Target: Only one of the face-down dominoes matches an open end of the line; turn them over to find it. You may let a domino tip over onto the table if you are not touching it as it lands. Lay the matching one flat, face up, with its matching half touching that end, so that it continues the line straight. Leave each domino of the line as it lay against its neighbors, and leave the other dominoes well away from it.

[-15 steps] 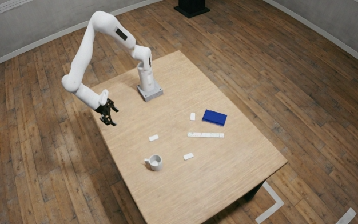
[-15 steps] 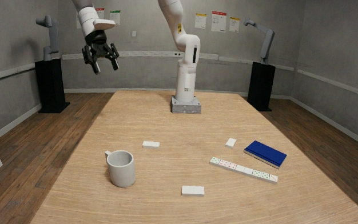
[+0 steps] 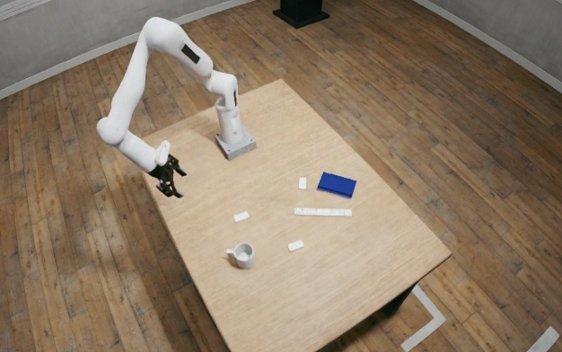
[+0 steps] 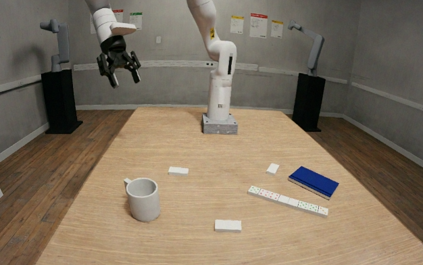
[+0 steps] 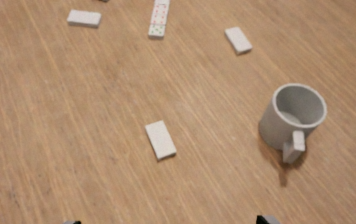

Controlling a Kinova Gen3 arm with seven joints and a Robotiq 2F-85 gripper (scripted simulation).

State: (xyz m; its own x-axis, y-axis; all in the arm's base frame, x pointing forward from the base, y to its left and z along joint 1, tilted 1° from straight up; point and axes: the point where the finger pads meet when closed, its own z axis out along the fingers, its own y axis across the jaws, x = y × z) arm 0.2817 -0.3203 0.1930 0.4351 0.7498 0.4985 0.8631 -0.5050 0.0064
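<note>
The blue book is 540 mm to the left of my hand, 240 mm below it and 170 mm ahead of it. The rest, counted from my hand: grey mug (240 mm ahead, 210 mm below, 70 mm to the left).
</note>
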